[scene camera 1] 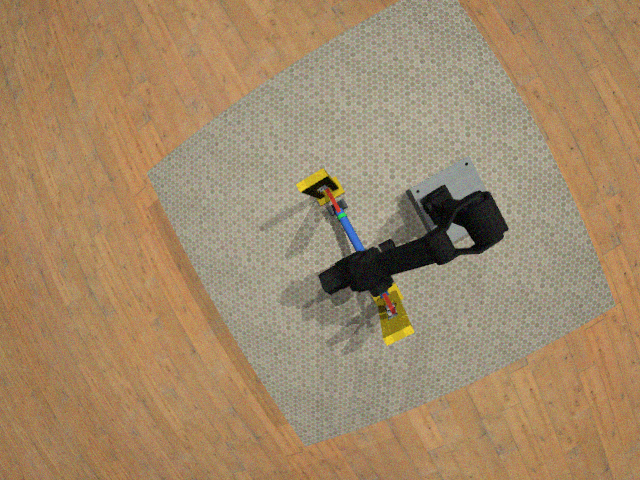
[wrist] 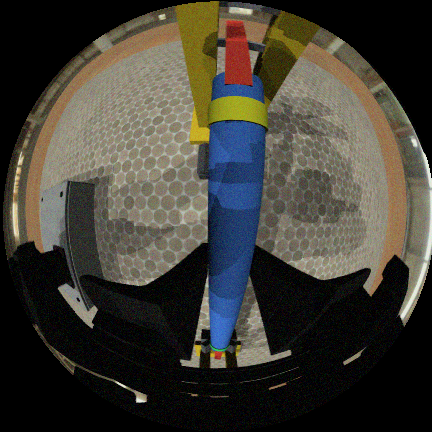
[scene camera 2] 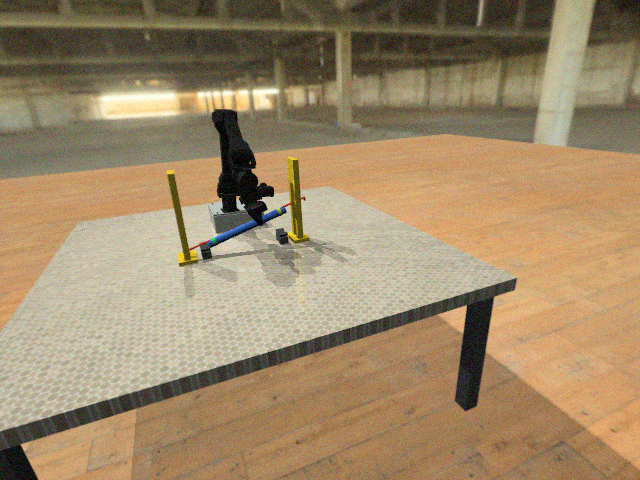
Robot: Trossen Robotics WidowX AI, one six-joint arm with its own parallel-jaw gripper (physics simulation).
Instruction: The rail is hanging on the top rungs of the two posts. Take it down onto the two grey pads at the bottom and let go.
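Frame: origin at the arm's base, x left, y ahead, z down, level; metres.
Where they show: gripper, fingertip midpoint: (wrist: 227,249) (scene camera 2: 260,224); arm's base, link origin: (scene camera 1: 434,203) (wrist: 62,265) (scene camera 2: 230,210).
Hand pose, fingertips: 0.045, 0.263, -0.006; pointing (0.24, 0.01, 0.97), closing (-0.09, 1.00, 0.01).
Observation:
Things, the pixels of their top centre, and the offset from my fingertips, as dx, dy, dz. Level surfaces: height alone.
- left post, top centre: (scene camera 1: 311,180) (scene camera 2: 170,172) -0.262, -0.020, -0.220
- grey pad, top centre: (wrist: 228,156) (scene camera 2: 281,230) +0.075, +0.008, +0.036
- right post, top centre: (scene camera 1: 398,335) (scene camera 2: 292,158) +0.136, +0.013, -0.220
- tiled table, surface height: dz +0.080
The blue rail (scene camera 1: 350,232) (scene camera 2: 235,232) (wrist: 235,200) has red end tongues and is tilted. Its green-banded end is low, at the grey pad (scene camera 1: 338,208) (scene camera 2: 206,251) beside the left post (scene camera 1: 310,180) (scene camera 2: 177,217) of scene camera 2; I cannot tell whether it touches that pad. Its yellow-banded end is higher, well above the other grey pad (scene camera 2: 281,236) (wrist: 203,161), with its tongue between the uprights of the right post (scene camera 1: 397,322) (scene camera 2: 294,180) (wrist: 197,60). My gripper (scene camera 2: 259,221) (wrist: 227,249) is shut on the rail's blue body; the arm hides the fingers in scene camera 1.
The grey arm base (scene camera 1: 454,178) (scene camera 2: 222,222) (wrist: 80,215) stands behind the rail, seen from scene camera 2. Both yellow posts rise above the rail's ends, close to the arm. The tiled table (scene camera 1: 413,93) (scene camera 2: 258,304) bears the posts, pads and base.

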